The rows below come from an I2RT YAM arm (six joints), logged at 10 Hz.
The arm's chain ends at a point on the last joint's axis. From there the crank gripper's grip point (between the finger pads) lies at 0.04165 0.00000 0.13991 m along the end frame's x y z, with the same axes.
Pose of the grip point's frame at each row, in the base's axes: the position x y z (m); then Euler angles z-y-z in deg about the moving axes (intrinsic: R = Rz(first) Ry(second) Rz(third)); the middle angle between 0 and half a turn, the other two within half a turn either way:
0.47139, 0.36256, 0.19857, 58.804, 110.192, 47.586
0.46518, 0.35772, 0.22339, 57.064, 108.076, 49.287
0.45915, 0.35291, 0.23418, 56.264, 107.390, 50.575
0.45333, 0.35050, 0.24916, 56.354, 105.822, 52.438
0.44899, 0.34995, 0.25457, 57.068, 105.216, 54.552
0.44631, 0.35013, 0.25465, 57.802, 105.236, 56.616
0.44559, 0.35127, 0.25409, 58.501, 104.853, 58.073
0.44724, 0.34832, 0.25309, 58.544, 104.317, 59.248
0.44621, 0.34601, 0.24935, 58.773, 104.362, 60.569
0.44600, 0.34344, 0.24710, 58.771, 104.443, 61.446
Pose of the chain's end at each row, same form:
0.43470, 0.24260, 0.27323, 58.804, 110.192, 47.586
0.42394, 0.23600, 0.29263, 57.064, 108.076, 49.287
0.41615, 0.23058, 0.30124, 56.264, 107.390, 50.575
0.41007, 0.22591, 0.31174, 56.354, 105.822, 52.438
0.40752, 0.22351, 0.31460, 57.068, 105.216, 54.552
0.40702, 0.22246, 0.31353, 57.802, 105.236, 56.616
0.40802, 0.22231, 0.31124, 58.501, 104.853, 58.073
0.40978, 0.21849, 0.30832, 58.544, 104.317, 59.248
0.40959, 0.21564, 0.30388, 58.773, 104.362, 60.569
0.40961, 0.21286, 0.30127, 58.771, 104.443, 61.446

